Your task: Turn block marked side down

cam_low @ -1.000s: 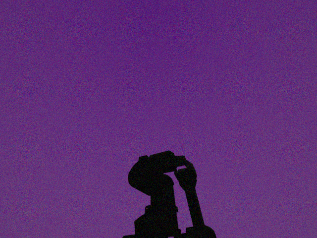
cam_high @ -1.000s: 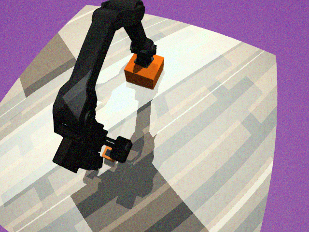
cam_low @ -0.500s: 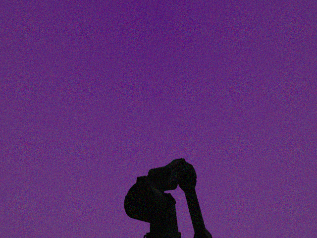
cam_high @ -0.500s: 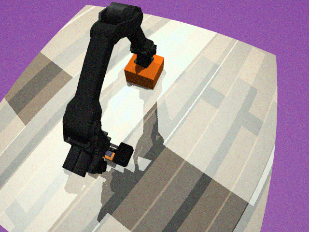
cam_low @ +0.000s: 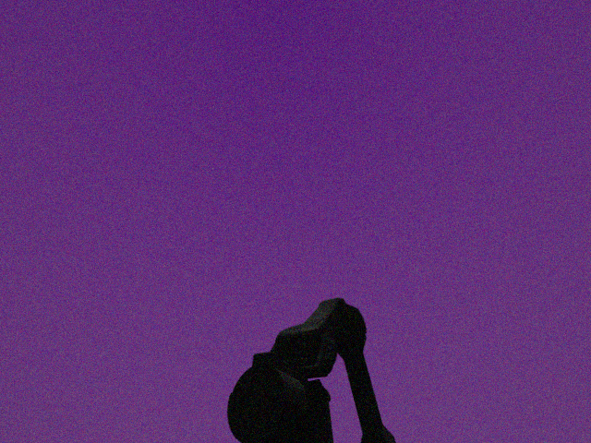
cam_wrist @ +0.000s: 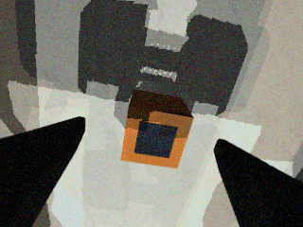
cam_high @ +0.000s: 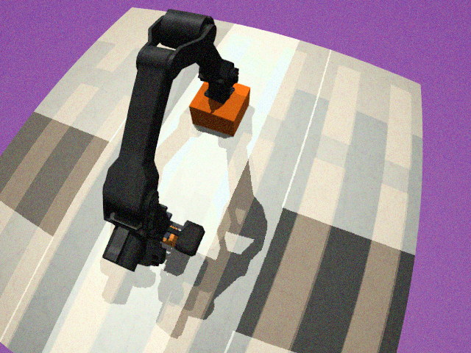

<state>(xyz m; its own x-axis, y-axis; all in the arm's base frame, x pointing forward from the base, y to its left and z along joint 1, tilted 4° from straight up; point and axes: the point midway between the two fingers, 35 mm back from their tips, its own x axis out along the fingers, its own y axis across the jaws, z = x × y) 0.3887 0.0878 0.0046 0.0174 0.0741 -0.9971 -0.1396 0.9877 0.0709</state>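
Now: the block 10 mm below my gripper tip.
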